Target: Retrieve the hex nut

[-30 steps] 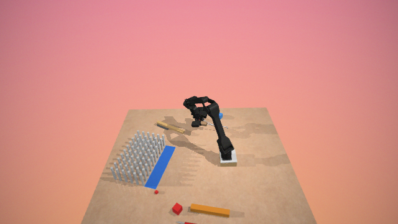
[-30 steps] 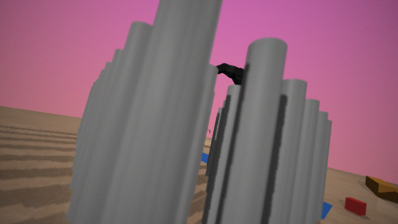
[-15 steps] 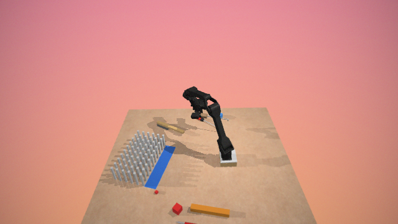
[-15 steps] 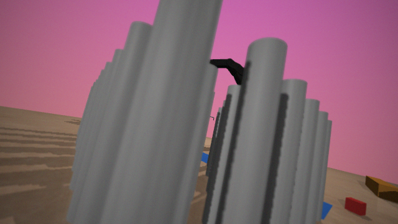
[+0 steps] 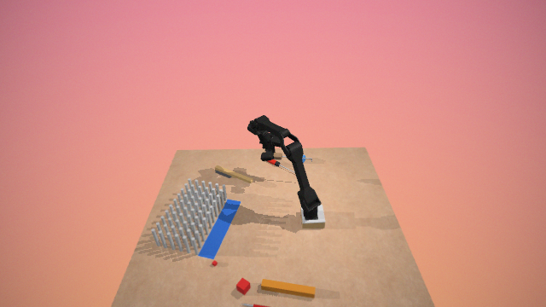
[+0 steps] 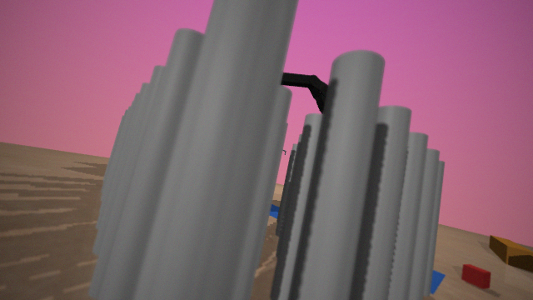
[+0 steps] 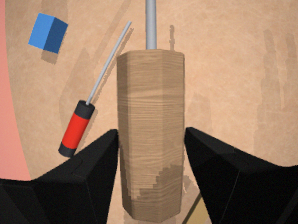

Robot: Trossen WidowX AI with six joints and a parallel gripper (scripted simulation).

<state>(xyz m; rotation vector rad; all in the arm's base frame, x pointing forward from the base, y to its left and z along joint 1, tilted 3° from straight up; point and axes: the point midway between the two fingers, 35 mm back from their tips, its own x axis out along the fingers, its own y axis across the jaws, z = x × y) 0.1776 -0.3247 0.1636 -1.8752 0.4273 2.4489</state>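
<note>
Now: the blue taped strip 340 mm to the left of my gripper tip, 280 mm ahead of it and 180 mm below it. From my gripper tip the other things lie so: long orange bar: 700 mm to the left, 160 mm below, 40 mm behind; then blue block: 180 mm to the right, 170 mm behind, 160 mm below; then small red ball: 560 mm to the left, 280 mm ahead, 170 mm below.
</note>
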